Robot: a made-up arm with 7 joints. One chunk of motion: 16 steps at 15 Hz.
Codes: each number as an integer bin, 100 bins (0 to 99) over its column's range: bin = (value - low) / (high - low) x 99, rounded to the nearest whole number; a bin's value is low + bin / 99 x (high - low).
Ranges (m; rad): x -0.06..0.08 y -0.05..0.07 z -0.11..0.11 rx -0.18..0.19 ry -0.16..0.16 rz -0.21..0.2
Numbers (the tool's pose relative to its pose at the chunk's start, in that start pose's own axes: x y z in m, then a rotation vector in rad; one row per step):
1: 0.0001 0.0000 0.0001 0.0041 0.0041 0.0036
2: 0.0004 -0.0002 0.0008 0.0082 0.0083 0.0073
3: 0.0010 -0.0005 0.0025 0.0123 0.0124 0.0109
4: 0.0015 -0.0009 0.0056 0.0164 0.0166 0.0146
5: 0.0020 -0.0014 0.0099 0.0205 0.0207 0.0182
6: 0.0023 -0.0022 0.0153 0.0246 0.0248 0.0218
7: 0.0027 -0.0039 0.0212 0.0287 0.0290 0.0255
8: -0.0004 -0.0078 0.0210 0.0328 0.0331 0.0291
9: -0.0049 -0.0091 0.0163 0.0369 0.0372 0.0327
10: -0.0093 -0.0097 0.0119 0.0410 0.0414 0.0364
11: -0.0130 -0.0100 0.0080 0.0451 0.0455 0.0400
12: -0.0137 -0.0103 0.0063 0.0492 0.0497 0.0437
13: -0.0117 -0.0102 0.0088 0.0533 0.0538 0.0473
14: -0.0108 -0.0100 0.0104 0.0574 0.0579 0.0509
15: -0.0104 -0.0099 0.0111 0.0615 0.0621 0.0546
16: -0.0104 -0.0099 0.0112 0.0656 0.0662 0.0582
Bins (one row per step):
1: 42 41 50 49 51 52
2: 43 41 50 50 52 52
3: 43 41 51 51 53 53
4: 43 41 52 53 55 54
5: 44 40 54 54 56 55
6: 44 39 56 55 57 56
7: 44 38 59 56 58 57
8: 42 35 59 57 60 58
9: 39 34 57 58 61 59
10: 36 33 55 59 62 59
11: 33 33 53 60 64 60
12: 33 33 52 61 65 61
13: 34 33 53 62 66 62
14: 35 33 54 64 67 63
15: 35 33 54 65 69 64
16: 35 33 55 66 70 65

